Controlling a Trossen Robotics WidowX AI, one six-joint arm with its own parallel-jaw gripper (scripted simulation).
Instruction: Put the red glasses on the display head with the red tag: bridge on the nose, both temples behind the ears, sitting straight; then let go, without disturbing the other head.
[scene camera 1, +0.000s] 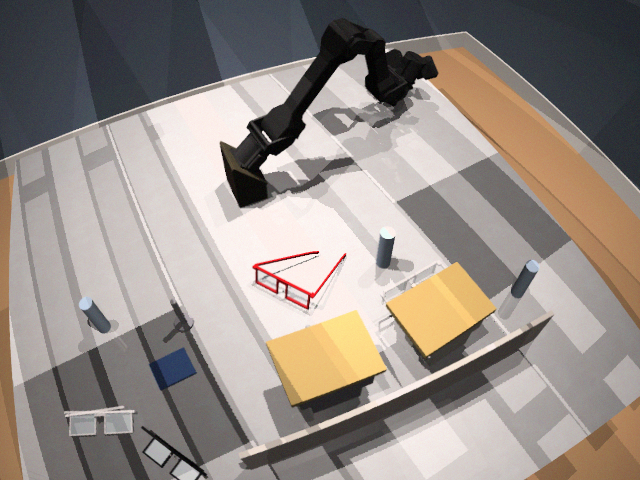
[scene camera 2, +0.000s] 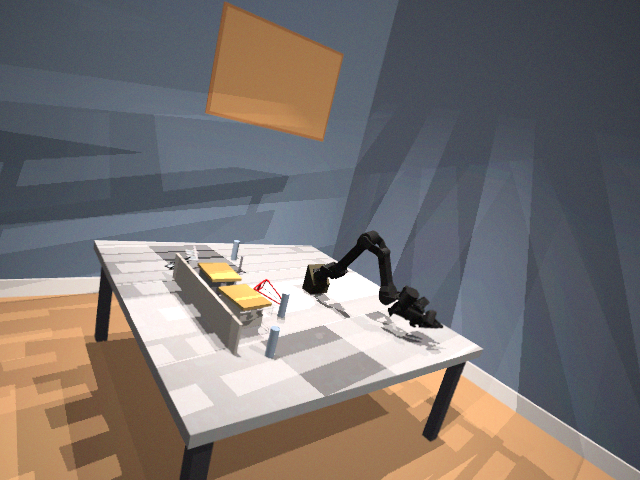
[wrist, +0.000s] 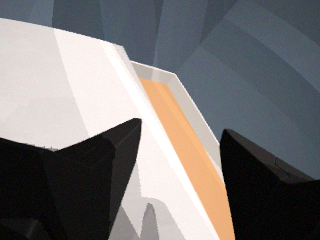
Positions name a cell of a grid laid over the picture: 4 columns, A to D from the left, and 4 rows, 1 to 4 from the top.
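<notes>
The gripper (wrist: C3) is visible. A blue card (scene camera 1: B4) is visible too; in the wrist view the card is out of frame.
</notes>
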